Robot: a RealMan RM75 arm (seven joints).
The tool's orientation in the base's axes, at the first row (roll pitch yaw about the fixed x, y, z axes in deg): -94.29 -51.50 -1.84
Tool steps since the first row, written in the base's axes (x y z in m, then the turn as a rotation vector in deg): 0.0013 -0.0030 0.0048 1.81 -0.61 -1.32; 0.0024 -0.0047 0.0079 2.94 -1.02 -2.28; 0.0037 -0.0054 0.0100 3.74 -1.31 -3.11; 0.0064 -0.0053 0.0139 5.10 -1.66 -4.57; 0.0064 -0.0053 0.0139 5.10 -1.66 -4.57; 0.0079 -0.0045 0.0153 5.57 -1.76 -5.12; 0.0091 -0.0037 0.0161 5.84 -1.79 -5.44; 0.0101 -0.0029 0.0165 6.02 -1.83 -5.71; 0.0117 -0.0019 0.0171 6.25 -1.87 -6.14; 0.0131 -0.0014 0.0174 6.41 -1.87 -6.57
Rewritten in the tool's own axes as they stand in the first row. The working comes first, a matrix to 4 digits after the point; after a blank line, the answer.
The tool's axes in the first row as the columns of a matrix, in the base's axes (used below as rounded here):
0.6222 0.7776 0.0905
-0.0200 -0.0998 0.9948
0.7826 -0.6208 -0.0466

0.0046 -0.0017 -0.0031 0.11 2.29 -0.38; 0.0078 -0.0026 -0.0048 0.07 3.80 -0.64; 0.0102 -0.0028 -0.0055 -0.08 4.97 -0.82; 0.0150 -0.0031 -0.0053 -0.37 6.97 -0.98; 0.0150 -0.0031 -0.0053 -0.37 6.97 -0.98; 0.0170 -0.0029 -0.0045 -0.51 7.69 -1.01; 0.0183 -0.0025 -0.0036 -0.59 8.10 -1.00; 0.0193 -0.0021 -0.0027 -0.69 8.41 -1.01; 0.0207 -0.0013 -0.0016 -0.88 8.86 -1.01; 0.0218 -0.0005 -0.0010 -1.12 9.25 -0.97
